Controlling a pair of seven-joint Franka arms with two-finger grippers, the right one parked.
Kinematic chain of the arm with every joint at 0, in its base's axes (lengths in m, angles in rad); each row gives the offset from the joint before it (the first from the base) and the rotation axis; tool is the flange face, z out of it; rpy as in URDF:
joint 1: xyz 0 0 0.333 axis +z
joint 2: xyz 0 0 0 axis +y
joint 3: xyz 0 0 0.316 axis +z
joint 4: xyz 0.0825 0 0 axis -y
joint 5: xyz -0.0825 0 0.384 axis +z
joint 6: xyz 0 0 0 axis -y
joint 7: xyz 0.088 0 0 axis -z
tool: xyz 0 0 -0.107 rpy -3.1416 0 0
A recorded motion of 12 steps. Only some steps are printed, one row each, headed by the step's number.
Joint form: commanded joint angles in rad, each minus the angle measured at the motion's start. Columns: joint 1, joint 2, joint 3, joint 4, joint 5, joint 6, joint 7.
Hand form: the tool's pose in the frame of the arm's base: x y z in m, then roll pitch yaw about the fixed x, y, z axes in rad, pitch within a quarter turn. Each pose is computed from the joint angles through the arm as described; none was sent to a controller.
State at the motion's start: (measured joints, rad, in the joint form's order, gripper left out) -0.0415 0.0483 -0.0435 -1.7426 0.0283 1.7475 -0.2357
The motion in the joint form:
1: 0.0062 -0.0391 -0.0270 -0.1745 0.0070 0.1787 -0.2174
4: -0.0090 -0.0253 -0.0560 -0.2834 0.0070 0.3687 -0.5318
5: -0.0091 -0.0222 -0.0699 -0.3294 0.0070 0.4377 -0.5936
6: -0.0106 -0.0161 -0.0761 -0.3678 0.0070 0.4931 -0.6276
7: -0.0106 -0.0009 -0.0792 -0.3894 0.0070 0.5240 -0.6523
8: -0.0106 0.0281 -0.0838 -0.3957 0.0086 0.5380 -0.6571
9: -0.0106 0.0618 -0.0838 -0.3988 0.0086 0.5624 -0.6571
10: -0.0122 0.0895 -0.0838 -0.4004 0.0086 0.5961 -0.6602
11: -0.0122 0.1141 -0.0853 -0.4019 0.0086 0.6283 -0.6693
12: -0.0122 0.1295 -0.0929 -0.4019 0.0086 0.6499 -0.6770
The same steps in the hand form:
1: 0.5592 -0.0568 0.4850 -3.1123 -0.0140 0.3348
4: 0.5576 -0.0824 0.4428 3.1159 -0.0685 0.6012
5: 0.5538 -0.0900 0.4260 3.0959 -0.0791 0.6482
6: 0.5503 -0.0940 0.4100 3.0838 -0.0833 0.6737
7: 0.5488 -0.0956 0.3946 3.0845 -0.0762 0.6943
8: 0.5496 -0.0982 0.3771 3.0985 -0.0602 0.6922
9: 0.5524 -0.0986 0.3593 3.1047 -0.0487 0.6914
10: 0.5557 -0.1002 0.3463 3.0982 -0.0482 0.6928
11: 0.5585 -0.1017 0.3349 3.0903 -0.0487 0.7005
12: 0.5598 -0.1063 0.3284 3.0824 -0.0494 0.7009

